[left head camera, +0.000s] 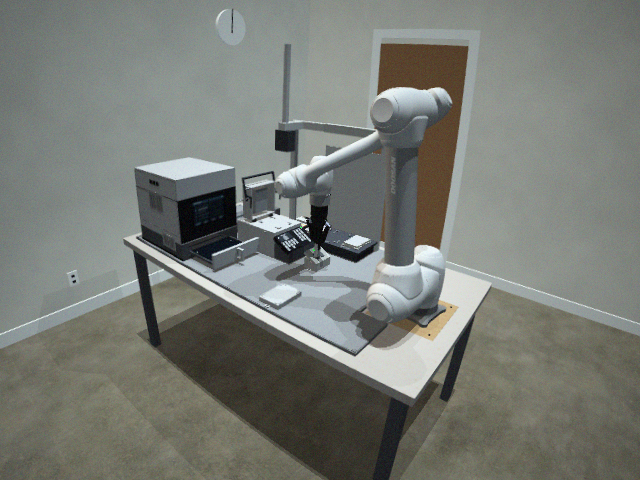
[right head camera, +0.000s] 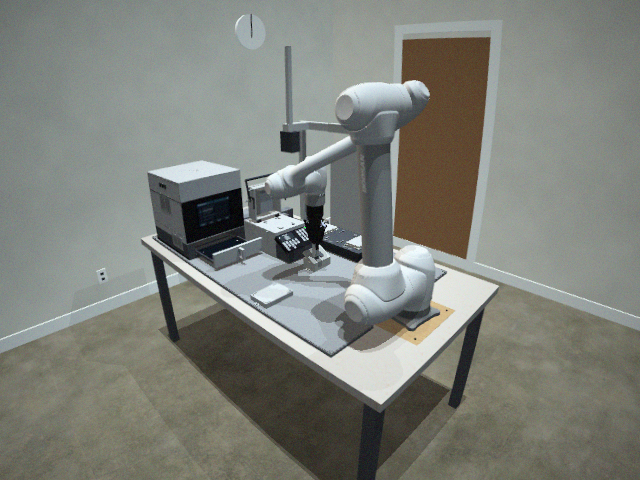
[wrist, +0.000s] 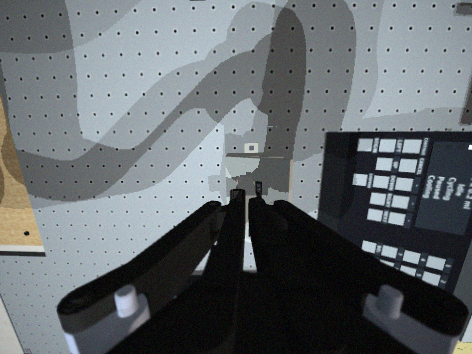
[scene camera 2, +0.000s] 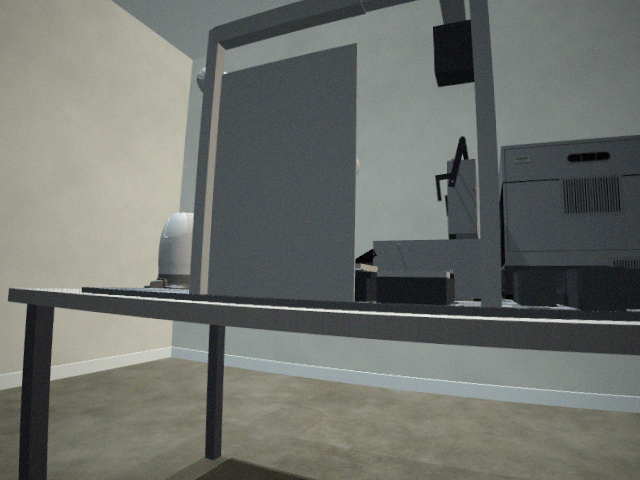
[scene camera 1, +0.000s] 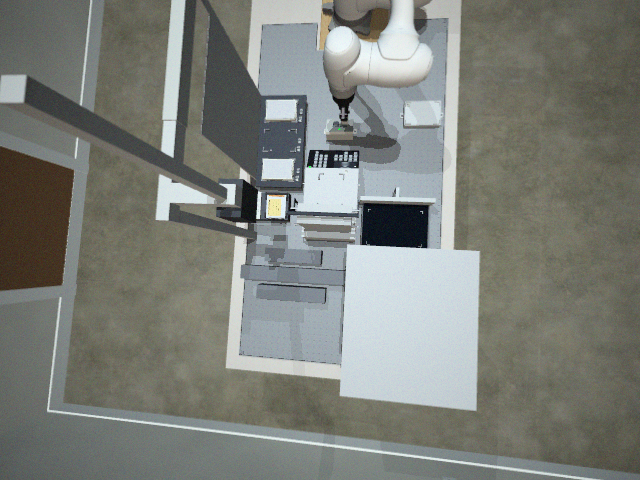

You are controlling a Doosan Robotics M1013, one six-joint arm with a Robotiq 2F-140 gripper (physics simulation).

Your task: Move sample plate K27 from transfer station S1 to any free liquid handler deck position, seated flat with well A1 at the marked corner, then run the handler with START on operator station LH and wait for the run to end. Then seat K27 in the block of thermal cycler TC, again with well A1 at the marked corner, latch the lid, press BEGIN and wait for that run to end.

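Places are measured from the arm's base along level axes (x ahead, y left, z up), in metres.
Pixels of known places: gripper, fingertip midpoint: (left head camera: 317, 255) (right head camera: 315, 255) (wrist: 244, 187) (scene camera 1: 344, 122); arm's base, link origin: (left head camera: 417, 309) (right head camera: 409, 312) (scene camera 1: 352, 14).
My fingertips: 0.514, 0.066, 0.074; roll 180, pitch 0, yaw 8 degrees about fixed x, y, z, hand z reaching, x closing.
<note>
Ahead of a thing's pixels: the offset from my fingertips to its middle, as dx, dy, dz. "spot": to the spot under its first point.
My gripper (left head camera: 317, 248) (right head camera: 316, 248) (scene camera 1: 343, 119) (wrist: 244, 187) is shut and empty, pointing down at the small beige button box {+0.017, -0.018, -0.022} (left head camera: 316, 263) (scene camera 1: 339, 136) (wrist: 275, 172). Whether the tips touch it cannot be told. A green light shows on it in scene camera 1. The thermal cycler {spot: +0.318, +0.034, +0.073} (left head camera: 268, 223) (scene camera 1: 330, 191) has its lid {spot: +0.397, +0.025, +0.183} (left head camera: 260, 198) (scene camera 1: 328, 228) standing open; its keypad {spot: +0.152, +0.011, +0.024} (left head camera: 293, 241) (wrist: 390, 200) faces the box. The black deck (left head camera: 336, 248) (scene camera 1: 281, 136) holds white plates {-0.013, -0.269, +0.001} (scene camera 1: 280, 110) {+0.233, -0.234, +0.001} (scene camera 1: 278, 169) at both ends, with corner marks between. Labels K27 and S1 are not readable.
A yellow-topped item {+0.380, -0.215, -0.014} (scene camera 1: 274, 206) sits in a small dark holder beside the cycler. A white flat piece {spot: -0.110, +0.309, -0.040} (left head camera: 280, 295) (scene camera 1: 422, 113) lies near the table edge. The large grey instrument (left head camera: 183, 206) (scene camera 1: 413, 325) has its drawer {+0.389, +0.270, -0.010} (left head camera: 235, 253) (scene camera 1: 395, 224) out. A grey panel (scene camera 1: 227, 98) (scene camera 2: 284, 180) stands behind the deck.
</note>
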